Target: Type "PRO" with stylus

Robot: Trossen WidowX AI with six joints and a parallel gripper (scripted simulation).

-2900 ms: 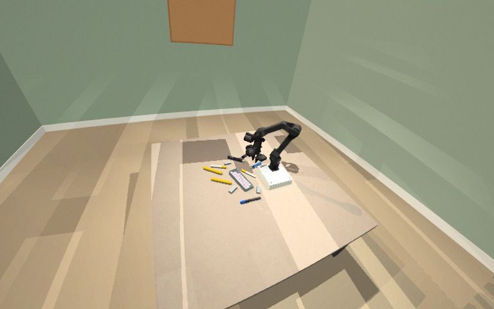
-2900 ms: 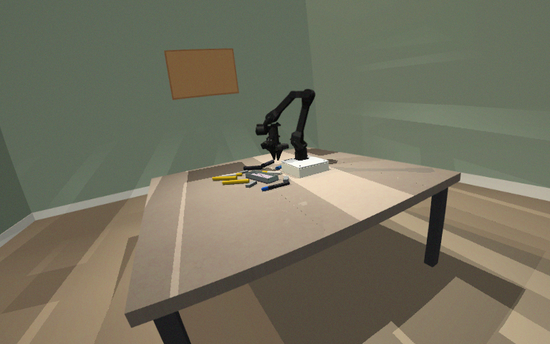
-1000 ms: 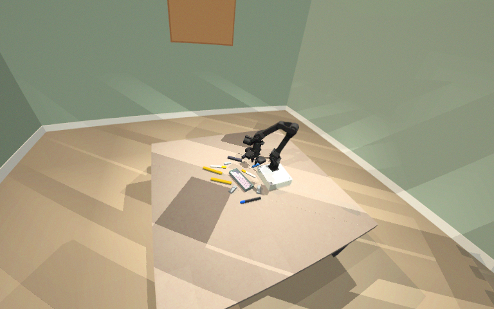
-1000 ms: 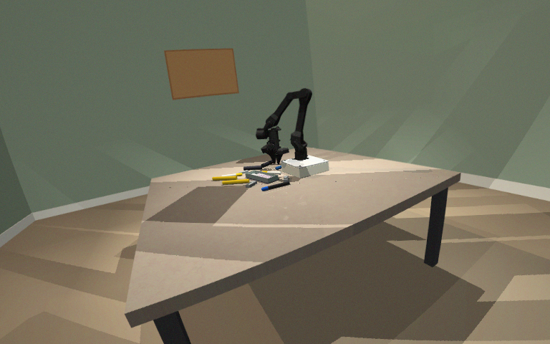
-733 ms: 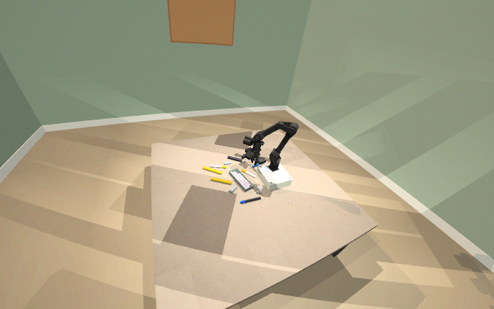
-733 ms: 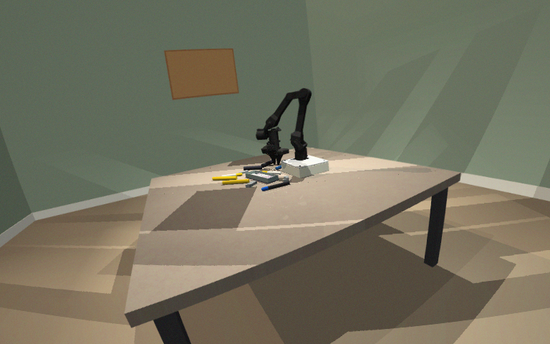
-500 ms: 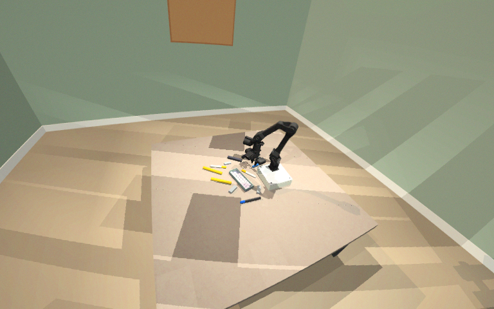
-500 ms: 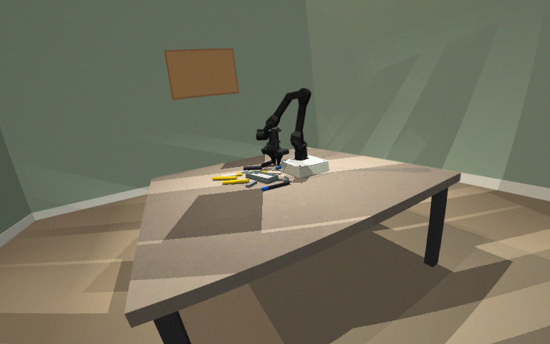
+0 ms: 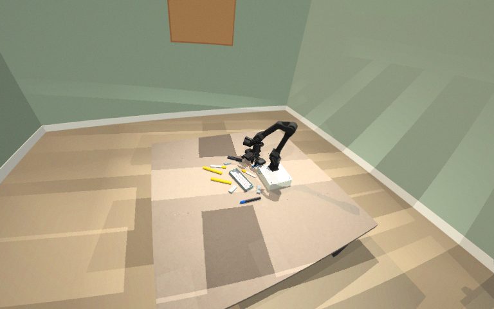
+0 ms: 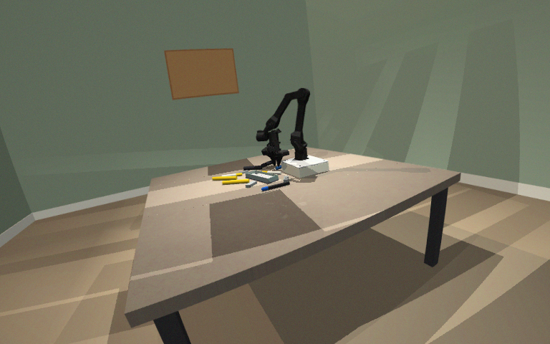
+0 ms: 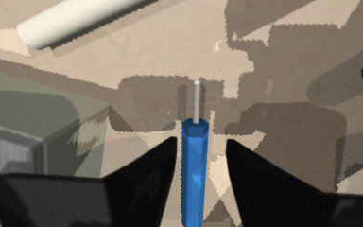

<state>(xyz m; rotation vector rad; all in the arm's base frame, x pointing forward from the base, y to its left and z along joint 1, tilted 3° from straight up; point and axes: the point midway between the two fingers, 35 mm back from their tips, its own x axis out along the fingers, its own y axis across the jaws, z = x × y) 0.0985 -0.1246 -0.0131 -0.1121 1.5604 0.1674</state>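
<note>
Now: gripper tip 1 cm above the blue stylus. Also, from my gripper tip: grey block: 25 cm ahead, 16 cm to the left, 1 cm below; then grey stylus tip: 3 cm ahead, 1 cm to the left, 1 cm below; then blue-capped dark pen: 21 cm ahead, 28 cm to the left, 1 cm below.
</note>
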